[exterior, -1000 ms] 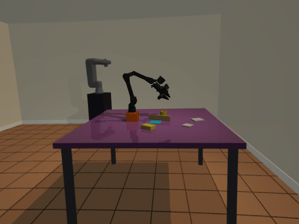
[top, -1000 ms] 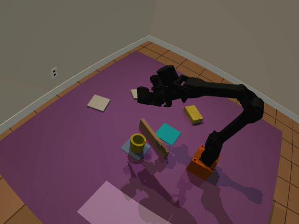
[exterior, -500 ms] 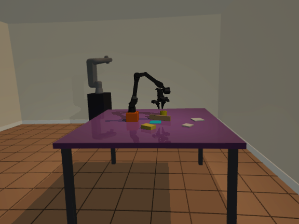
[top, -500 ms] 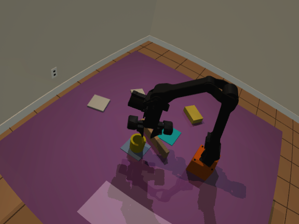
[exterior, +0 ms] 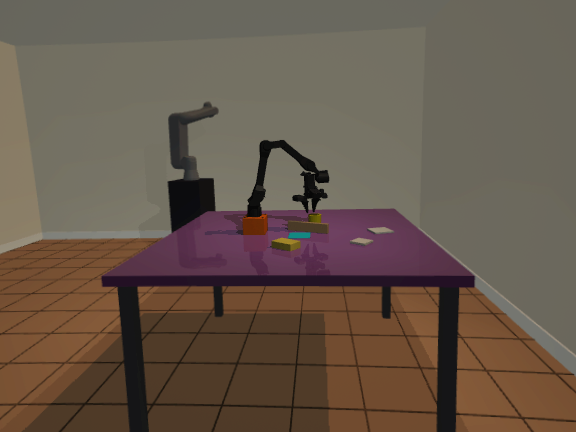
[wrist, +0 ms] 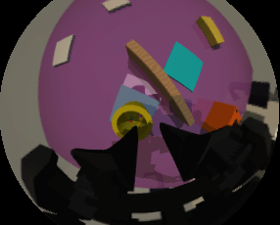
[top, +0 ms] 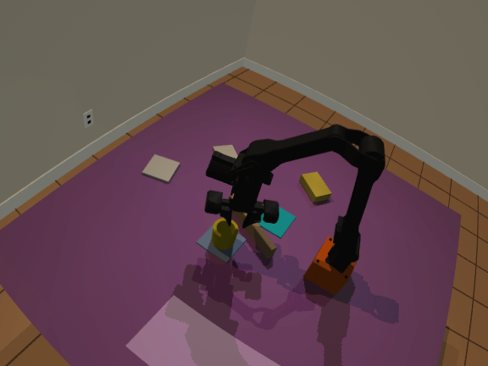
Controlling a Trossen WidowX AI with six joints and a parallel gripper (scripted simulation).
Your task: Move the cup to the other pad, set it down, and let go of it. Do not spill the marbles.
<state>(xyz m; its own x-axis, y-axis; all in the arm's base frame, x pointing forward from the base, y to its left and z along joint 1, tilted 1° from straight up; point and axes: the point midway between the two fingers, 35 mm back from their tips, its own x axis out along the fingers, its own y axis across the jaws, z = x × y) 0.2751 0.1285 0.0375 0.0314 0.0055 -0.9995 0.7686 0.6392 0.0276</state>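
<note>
The yellow cup is 5 cm below my gripper tip, 2 cm to the left of it and 2 cm ahead of it. From my gripper tip the other things lie so: grey-blue pad: 9 cm below, 2 cm to the left, 2 cm ahead; then wooden bar: 8 cm to the right, 7 cm below.
</note>
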